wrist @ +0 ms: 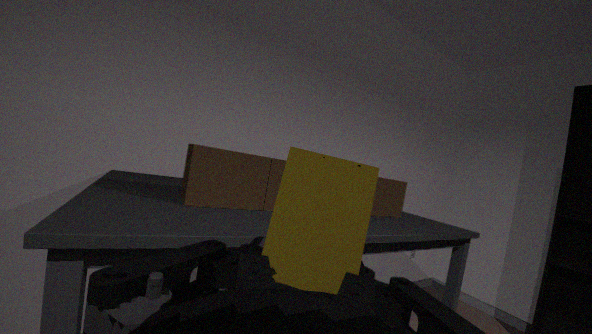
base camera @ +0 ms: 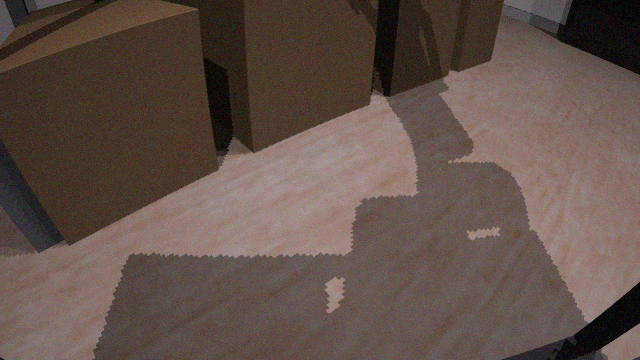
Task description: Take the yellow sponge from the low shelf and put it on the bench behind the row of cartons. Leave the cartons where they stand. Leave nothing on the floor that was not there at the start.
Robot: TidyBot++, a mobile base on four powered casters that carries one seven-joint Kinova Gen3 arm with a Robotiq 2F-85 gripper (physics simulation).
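Frame: origin at the arm's base, x ahead, y left, z up, level; metres.
Where they show: gripper, fingertip midpoint: (wrist: pixel 306 252).
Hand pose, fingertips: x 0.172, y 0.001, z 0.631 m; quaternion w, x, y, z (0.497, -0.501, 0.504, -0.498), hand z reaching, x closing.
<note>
Things, the pixels of their top centre, and the offset from my fingertips. "spot": a spot on its surface instead. Level surfaces: height alone.
- yellow sponge, middle of its top: (wrist: pixel 325 154) 0.001 m right, 0.024 m back, 0.066 m up
- grey bench, its level: 0.114 m down
- grey bench leg, surface spot: (base camera: pixel 30 205) spot: 0.382 m left, 0.201 m ahead, 0.944 m down
The yellow sponge (wrist: pixel 322 215) is upright and slightly tilted in the wrist view. My gripper (wrist: pixel 306 252) is shut on its lower part. The grey bench (wrist: pixel 135 215) is beyond the gripper. On its top stands a row of brown cartons (wrist: pixel 227 177), partly hidden by the sponge, with its right end showing past the sponge's right edge. The sponge overlaps the row in the view; its distance from the bench is hard to judge. The bench surface behind the row is hidden. The low shelf cannot be identified in either view.
Large brown cartons (base camera: pixel 105 125) (base camera: pixel 310 70) (base camera: pixel 415 45) stand in a row on the floor, beside a grey bench leg (base camera: pixel 30 205). A dark tall unit (wrist: pixel 565 210) stands at the right. A black bar (base camera: pixel 612 315) crosses the lower right corner. A shadow lies across the floor.
</note>
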